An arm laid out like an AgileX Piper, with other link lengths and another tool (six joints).
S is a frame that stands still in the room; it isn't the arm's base.
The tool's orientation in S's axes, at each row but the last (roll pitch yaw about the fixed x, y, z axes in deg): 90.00, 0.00, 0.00; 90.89, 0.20, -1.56; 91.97, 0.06, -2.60; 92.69, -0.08, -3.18; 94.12, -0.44, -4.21
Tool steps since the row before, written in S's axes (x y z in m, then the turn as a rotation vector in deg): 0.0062, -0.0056, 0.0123, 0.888, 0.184, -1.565; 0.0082, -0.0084, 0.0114, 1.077, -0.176, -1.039; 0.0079, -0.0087, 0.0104, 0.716, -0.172, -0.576; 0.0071, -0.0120, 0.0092, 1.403, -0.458, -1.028; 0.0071, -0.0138, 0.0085, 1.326, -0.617, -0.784
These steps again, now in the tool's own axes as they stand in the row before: 0.0062, 0.0123, 0.0056, 0.888, -1.565, -0.184; 0.0084, 0.0116, 0.0080, 1.085, -1.033, 0.163; 0.0083, 0.0107, 0.0080, 0.724, -0.570, 0.159; 0.0078, 0.0097, 0.0111, 1.425, -1.011, 0.427; 0.0082, 0.0094, 0.0126, 1.362, -0.755, 0.574
